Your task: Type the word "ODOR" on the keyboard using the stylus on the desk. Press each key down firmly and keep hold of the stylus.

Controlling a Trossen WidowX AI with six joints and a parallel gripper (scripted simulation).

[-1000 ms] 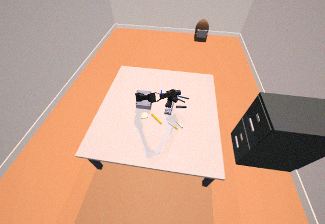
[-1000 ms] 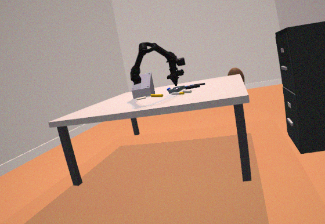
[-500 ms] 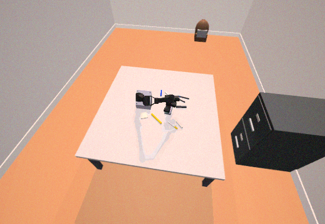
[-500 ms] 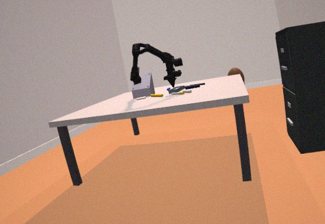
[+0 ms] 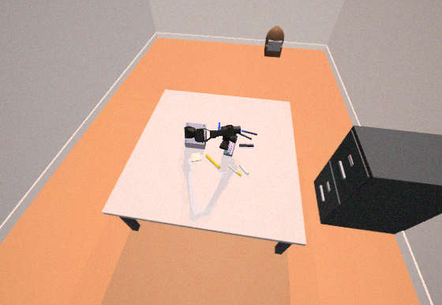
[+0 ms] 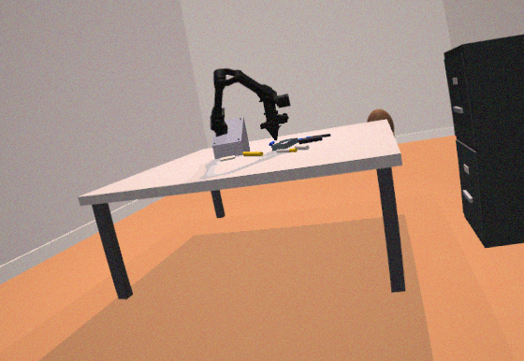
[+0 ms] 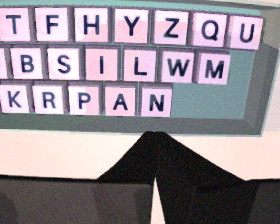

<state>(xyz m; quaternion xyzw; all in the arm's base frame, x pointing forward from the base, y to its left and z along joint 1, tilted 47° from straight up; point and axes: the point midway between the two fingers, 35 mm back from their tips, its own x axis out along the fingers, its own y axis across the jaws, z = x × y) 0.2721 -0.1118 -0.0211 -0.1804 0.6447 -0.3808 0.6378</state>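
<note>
Right now the blue stylus is 270 mm to the left of my gripper tip, 60 mm behind it and 30 mm below it. From my gripper tip the other things lie so: notepad (240 mm behind, 90 mm to the right, 40 mm below); then black marker (170 mm ahead, 30 mm to the left, 30 mm below); then yellow pencil (130 mm to the right, 100 mm behind, 30 mm below).
</note>
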